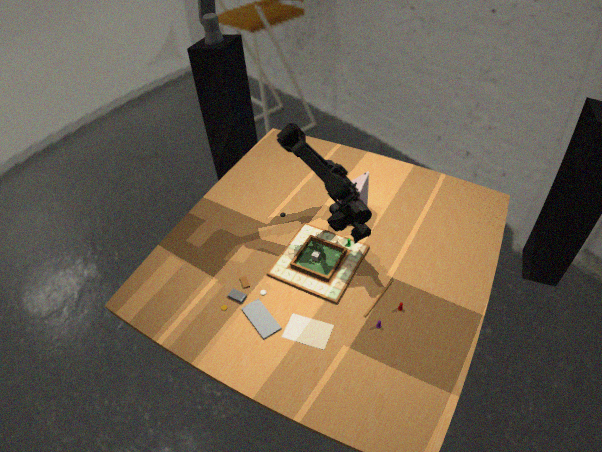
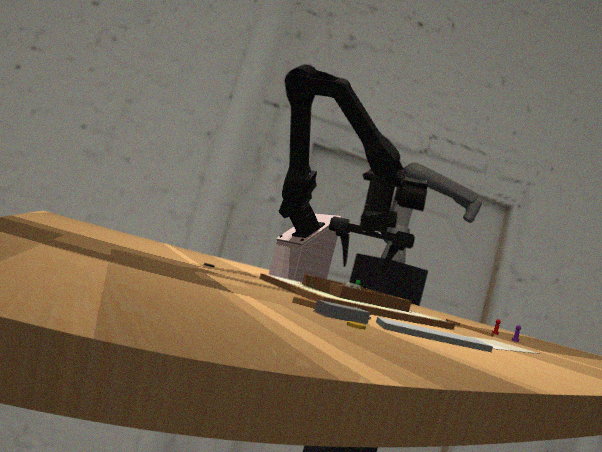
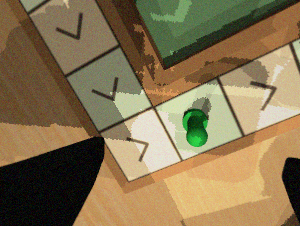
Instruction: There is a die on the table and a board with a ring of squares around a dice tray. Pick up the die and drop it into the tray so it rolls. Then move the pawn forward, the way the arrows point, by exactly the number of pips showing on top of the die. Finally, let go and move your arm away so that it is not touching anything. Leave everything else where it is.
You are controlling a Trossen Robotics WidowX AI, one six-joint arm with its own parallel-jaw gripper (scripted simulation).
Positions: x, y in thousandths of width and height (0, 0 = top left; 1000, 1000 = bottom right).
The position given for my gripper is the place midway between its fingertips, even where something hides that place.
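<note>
There's a green pawn (image 3: 652, 542) here, and a white sheet (image 1: 517, 736), though in image 3 the white sheet is out of frame. I can see a grey slab (image 2: 642, 718), and you'd find the grey slab (image 1: 426, 691) again, but in image 3 the slab is out of frame. I also see a corner square (image 1: 464, 598), and the corner square (image 3: 478, 617) shows there too. As for my gripper (image 2: 602, 601), it's open and holds nothing, and I see my gripper (image 1: 581, 523) and my gripper (image 3: 638, 692) as well.
</note>
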